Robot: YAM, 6 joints.
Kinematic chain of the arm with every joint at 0, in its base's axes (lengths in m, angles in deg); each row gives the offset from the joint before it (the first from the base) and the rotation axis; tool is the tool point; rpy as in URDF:
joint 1: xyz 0 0 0.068 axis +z
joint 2: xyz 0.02 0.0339 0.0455 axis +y
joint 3: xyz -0.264 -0.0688 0 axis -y
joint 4: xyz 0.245 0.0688 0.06 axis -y
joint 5: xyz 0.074 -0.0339 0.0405 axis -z
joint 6: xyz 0.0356 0 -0.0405 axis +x
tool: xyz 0 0 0 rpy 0 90 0
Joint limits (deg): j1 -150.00..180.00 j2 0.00..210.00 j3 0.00..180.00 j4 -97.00..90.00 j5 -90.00..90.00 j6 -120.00..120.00
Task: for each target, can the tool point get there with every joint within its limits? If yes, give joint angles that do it. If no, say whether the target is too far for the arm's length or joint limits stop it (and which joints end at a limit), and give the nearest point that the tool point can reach.
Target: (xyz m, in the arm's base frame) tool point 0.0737 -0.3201 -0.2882
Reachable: yes | joints -73.68 190.76 96.84 6.92 32.59 50.68
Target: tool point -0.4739 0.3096 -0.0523
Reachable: yes | joints 144.45 172.83 130.96 -10.74 -41.57 93.32
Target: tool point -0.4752 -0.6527 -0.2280
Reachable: no: too far | nearest point -0.3497 -0.4803 -0.1355 | short by 0.232 m
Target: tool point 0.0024 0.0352 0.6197
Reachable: yes | joints -32.71 59.62 133.86 -57.53 -60.43 96.57
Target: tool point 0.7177 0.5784 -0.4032
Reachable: no: too far | nearest point 0.4384 0.3533 -0.1976 | short by 0.413 m
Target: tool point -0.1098 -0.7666 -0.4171
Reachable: no: too far | nearest point -0.0761 -0.5316 -0.2371 | short by 0.298 m
